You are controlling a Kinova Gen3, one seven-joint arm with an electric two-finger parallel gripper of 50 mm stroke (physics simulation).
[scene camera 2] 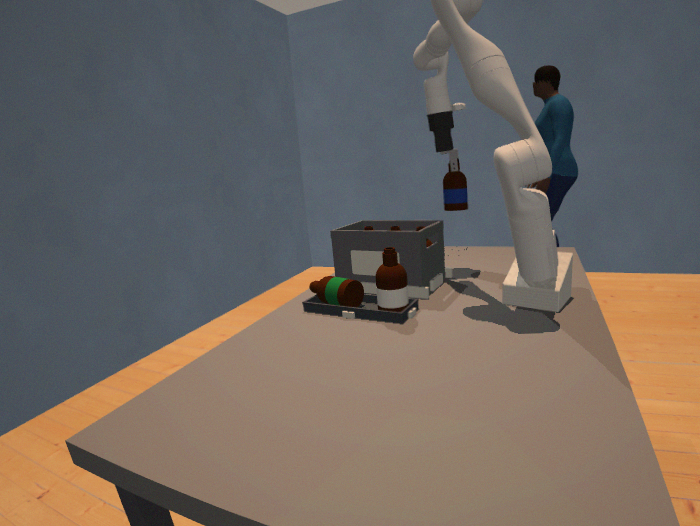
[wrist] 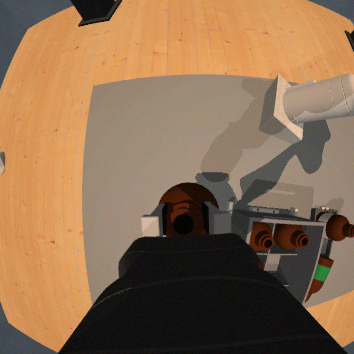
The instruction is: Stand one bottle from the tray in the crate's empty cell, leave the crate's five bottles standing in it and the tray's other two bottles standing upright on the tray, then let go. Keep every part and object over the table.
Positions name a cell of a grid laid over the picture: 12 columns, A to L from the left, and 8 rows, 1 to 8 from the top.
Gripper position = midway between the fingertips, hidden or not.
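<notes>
Scene camera 2 gives me a green-labelled bottle (scene camera 2: F5) and a white-labelled bottle (scene camera 2: G5), and my gripper (scene camera 2: H3) is there as well. In the wrist view I can see my gripper again (wrist: G5).
</notes>
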